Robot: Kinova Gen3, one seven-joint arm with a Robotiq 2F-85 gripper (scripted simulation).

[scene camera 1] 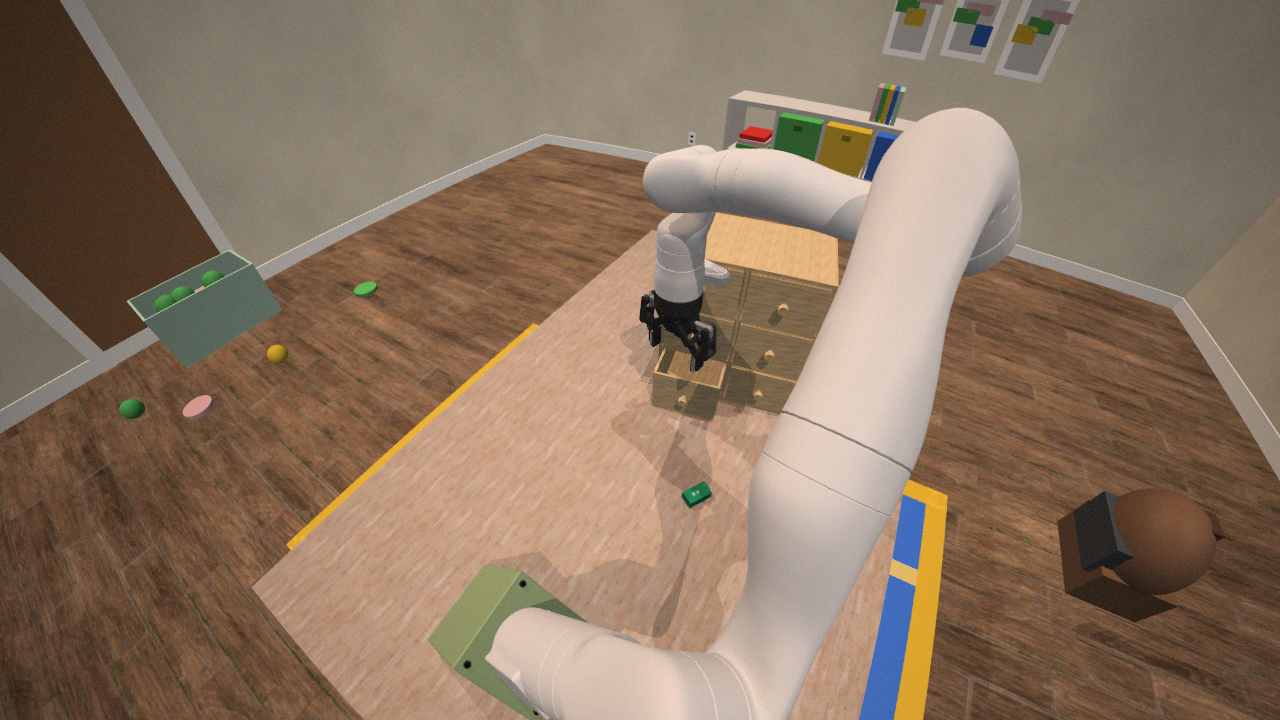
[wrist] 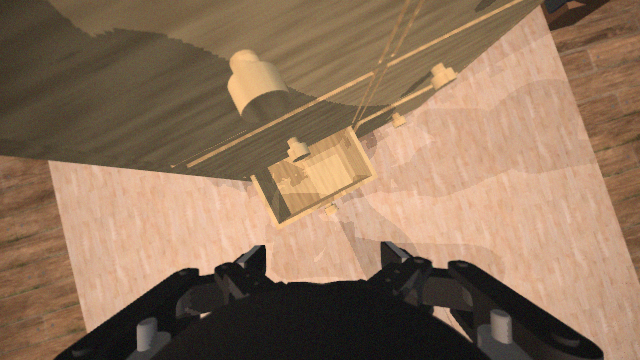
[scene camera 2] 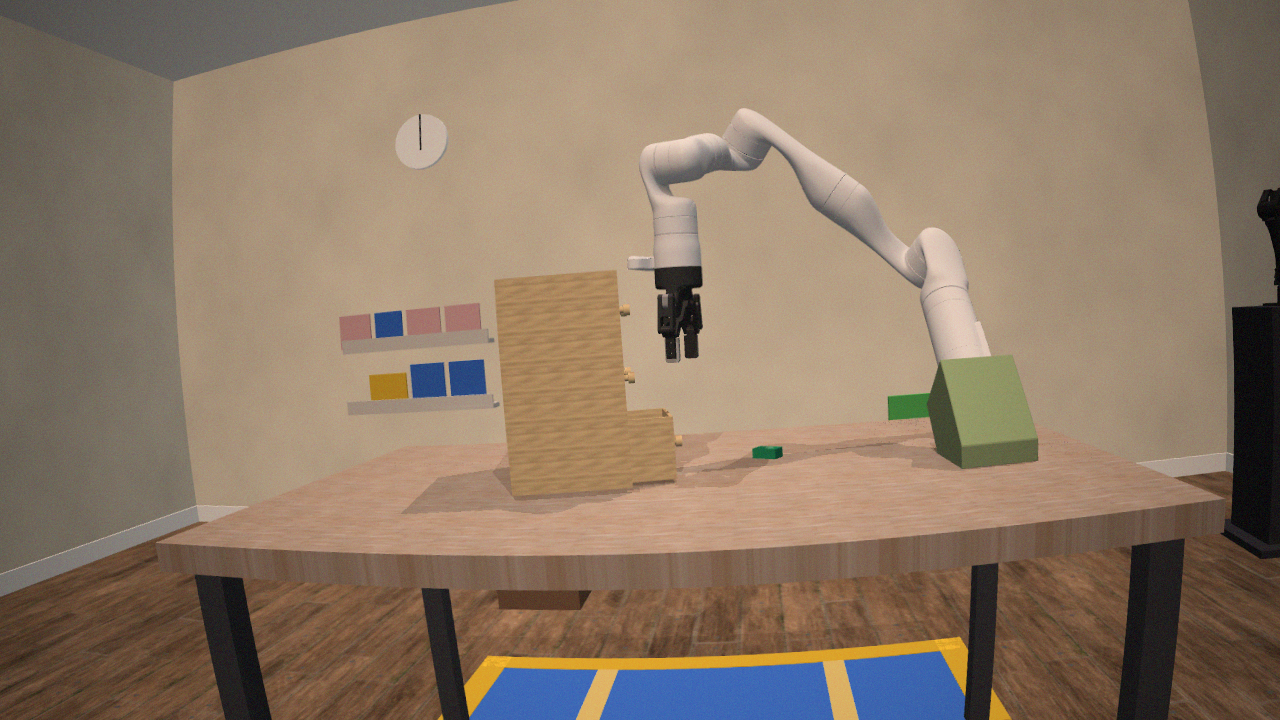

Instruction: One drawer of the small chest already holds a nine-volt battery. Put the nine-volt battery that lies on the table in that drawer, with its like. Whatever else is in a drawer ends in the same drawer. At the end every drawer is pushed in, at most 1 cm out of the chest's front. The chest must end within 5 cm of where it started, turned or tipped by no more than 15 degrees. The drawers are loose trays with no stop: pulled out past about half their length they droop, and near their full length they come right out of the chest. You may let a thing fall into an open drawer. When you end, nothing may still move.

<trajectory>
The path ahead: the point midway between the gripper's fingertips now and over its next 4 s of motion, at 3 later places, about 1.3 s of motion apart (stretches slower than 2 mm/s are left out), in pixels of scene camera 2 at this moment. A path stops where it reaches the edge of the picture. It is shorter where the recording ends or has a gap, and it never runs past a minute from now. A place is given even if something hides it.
The gripper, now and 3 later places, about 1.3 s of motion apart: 682, 360; 685, 355; 696, 344; 710, 327
</trajectory>
